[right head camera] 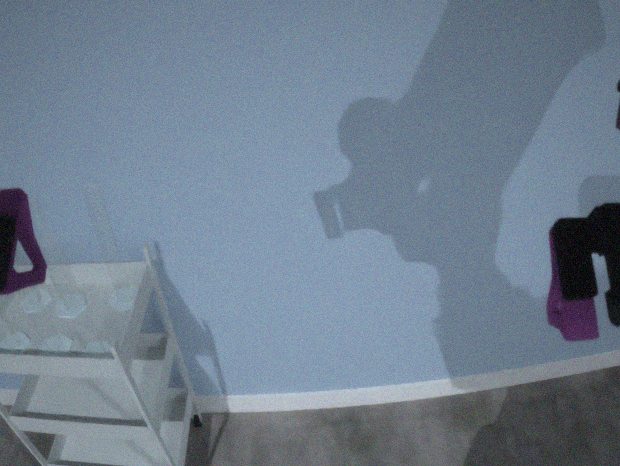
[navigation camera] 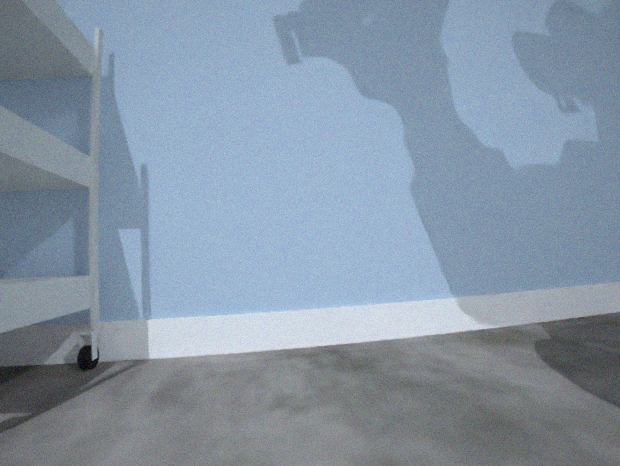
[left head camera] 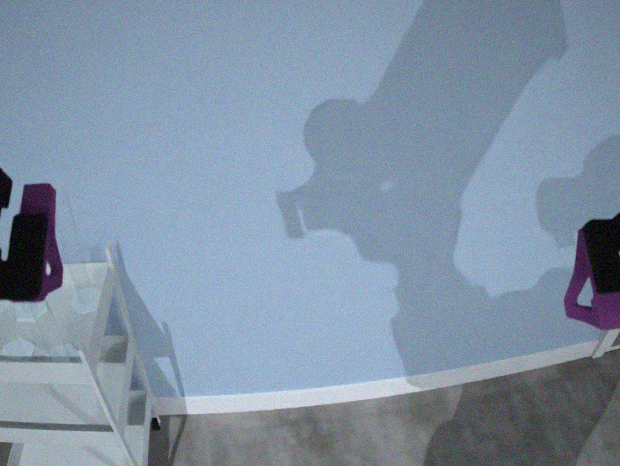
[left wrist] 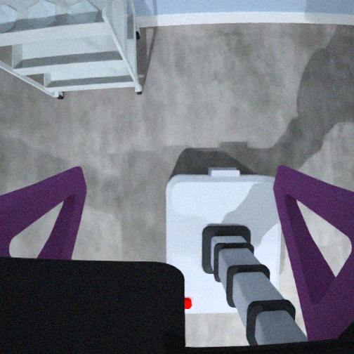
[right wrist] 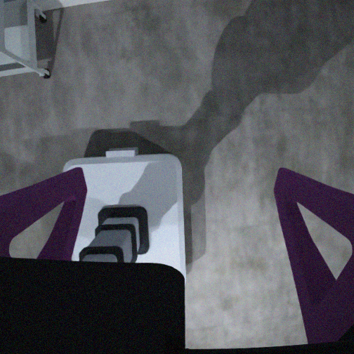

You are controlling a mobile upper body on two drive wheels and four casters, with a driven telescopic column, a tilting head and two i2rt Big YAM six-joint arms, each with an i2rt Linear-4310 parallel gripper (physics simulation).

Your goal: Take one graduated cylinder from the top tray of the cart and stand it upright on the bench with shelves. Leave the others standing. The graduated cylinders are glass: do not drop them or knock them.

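Frame: origin at the left arm's base, x ahead, y left, z up, level; metres.
Seen in the pictures: left gripper, between the fingertips: (left head camera: 1, 278); right gripper, between the fingertips: (right head camera: 608, 310) (left head camera: 615, 303).
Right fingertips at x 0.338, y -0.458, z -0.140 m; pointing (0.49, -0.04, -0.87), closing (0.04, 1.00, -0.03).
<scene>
Offsets run from my right fingertips to a thing's middle. "*": to the spot under its first point.
The white cart (left head camera: 45, 373) (right head camera: 55, 364) (left wrist: 50, 34) (right wrist: 31, 30) (navigation camera: 94, 200) stands at the left, by the wall. Several clear graduated cylinders stand upright in its top tray; their pale hexagonal feet show, such as one cylinder @[* dx +0.650, dy +0.701, dz -0.582 m] (left head camera: 86, 299) (right head camera: 122, 298) at the tray's right end and another cylinder (right head camera: 57, 342) (left wrist: 42, 12) near the front rim. My left gripper (left head camera: 37, 240) (right head camera: 22, 240) (left wrist: 179, 176) is open and empty, covering part of the tray in the left head camera. My right gripper (left head camera: 596, 280) (right head camera: 576, 280) (right wrist: 180, 178) is open and empty at the far right. The bench with shelves cannot be made out.
A blue wall (left head camera: 225, 200) (right head camera: 250, 200) (navigation camera: 275, 200) with a white baseboard @[* dx +0.811, dy +0.149, dz -1.216 m] (left head camera: 300, 398) (navigation camera: 300, 325) stands ahead, bearing my arms' shadows. A small white frame part @[* dx +0.876, dy -1.150, dz -1.175 m] (left head camera: 605, 343) shows below my right gripper. My white base (left wrist: 190, 200) (right wrist: 100, 175) stands on the grey floor.
</scene>
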